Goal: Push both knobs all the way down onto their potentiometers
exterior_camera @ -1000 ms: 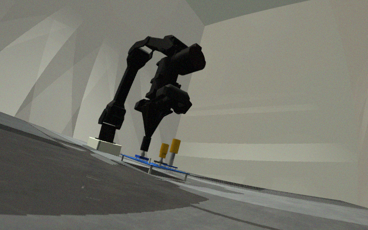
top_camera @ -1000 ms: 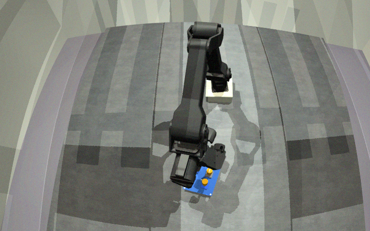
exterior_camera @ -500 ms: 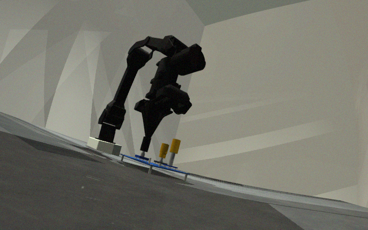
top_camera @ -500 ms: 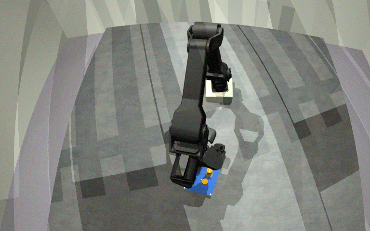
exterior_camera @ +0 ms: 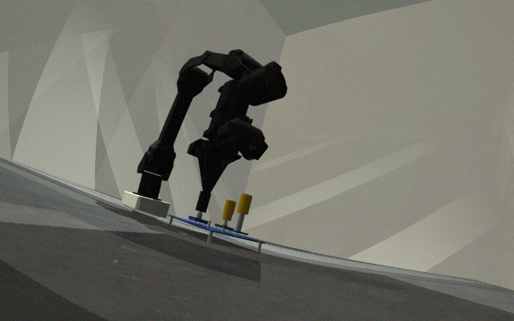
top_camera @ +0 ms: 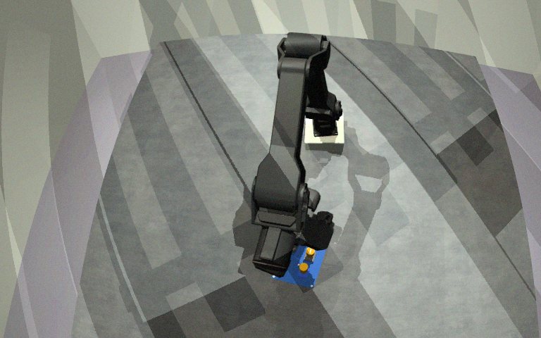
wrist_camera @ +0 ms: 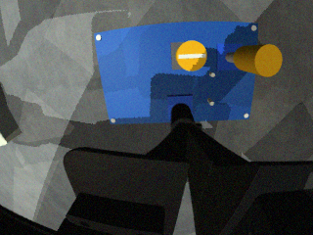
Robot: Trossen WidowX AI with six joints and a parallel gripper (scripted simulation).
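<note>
Now: the yellow knob 4 cm to the left of my gripper tip, 2 cm ahead of it and 1 cm below it. The rest, counted from my gripper tip: black knob: 1 cm below.
</note>
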